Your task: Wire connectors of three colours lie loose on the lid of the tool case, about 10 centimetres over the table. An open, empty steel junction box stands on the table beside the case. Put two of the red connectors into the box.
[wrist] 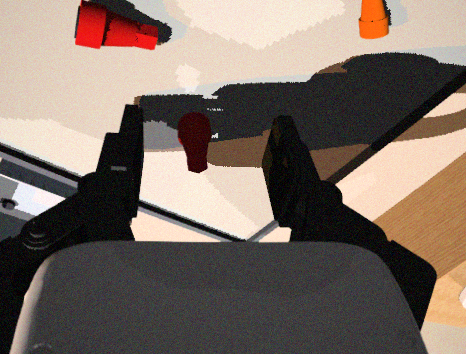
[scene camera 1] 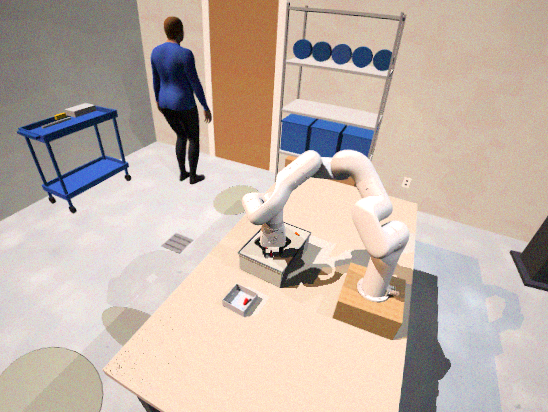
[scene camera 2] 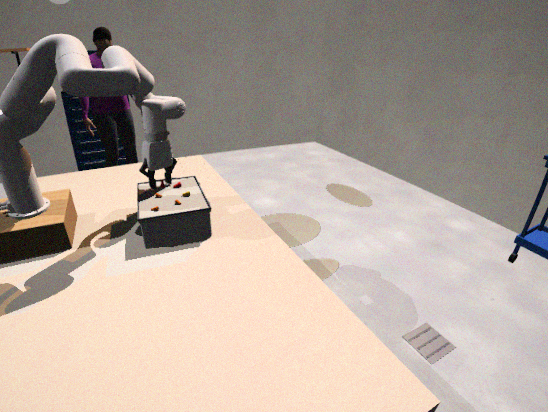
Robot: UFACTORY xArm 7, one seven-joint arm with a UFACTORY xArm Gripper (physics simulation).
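Where they show: gripper, fingertip midpoint: (wrist: 207,135) (scene camera 1: 272,254) (scene camera 2: 161,185); arm's base, link origin: (scene camera 1: 372,290) (scene camera 2: 29,208).
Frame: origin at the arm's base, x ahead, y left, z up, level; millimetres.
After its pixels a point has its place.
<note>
My gripper (scene camera 1: 272,254) {y -35, x 430, z 2 mm} (scene camera 2: 161,185) {y -35, x 430, z 2 mm} (wrist: 207,135) {y -35, x 430, z 2 mm} is partly open, pointing down, low over the lid of the tool case (scene camera 1: 260,269) {y 22, x 461, z -44 mm} (scene camera 2: 175,229) {y -266, x 411, z -56 mm} (wrist: 50,90) {y -26, x 499, z -3 mm}. A red connector (wrist: 195,142) {y -39, x 439, z 16 mm}, dark in shadow, lies between the fingers with a gap on both sides. Another red connector (scene camera 2: 177,185) {y -69, x 482, z 6 mm} (wrist: 114,30) {y -67, x 483, z 9 mm} lies on its side on the lid, beyond the left finger in the wrist view. Orange connectors (scene camera 2: 178,202) (wrist: 374,25) and a yellow one (scene camera 2: 186,194) {y -158, x 487, z 3 mm} also lie on the lid. The junction box (scene camera 1: 232,307) {y 217, x 500, z -80 mm} stands on the table with one red connector (scene camera 1: 246,301) {y 162, x 465, z -93 mm} inside.
The arm's wooden base block (scene camera 1: 367,320) {y 115, x 0, z -42 mm} (scene camera 2: 40,232) {y -127, x 33, z -31 mm} stands on the table (scene camera 1: 200,360) {y 440, x 516, z -106 mm} (scene camera 2: 200,325) {y -618, x 357, z -105 mm}. A person (scene camera 1: 173,75) stands beyond the table, near a blue cart (scene camera 1: 82,175). Another person in purple (scene camera 2: 109,107) stands behind the arm in the second scene view.
</note>
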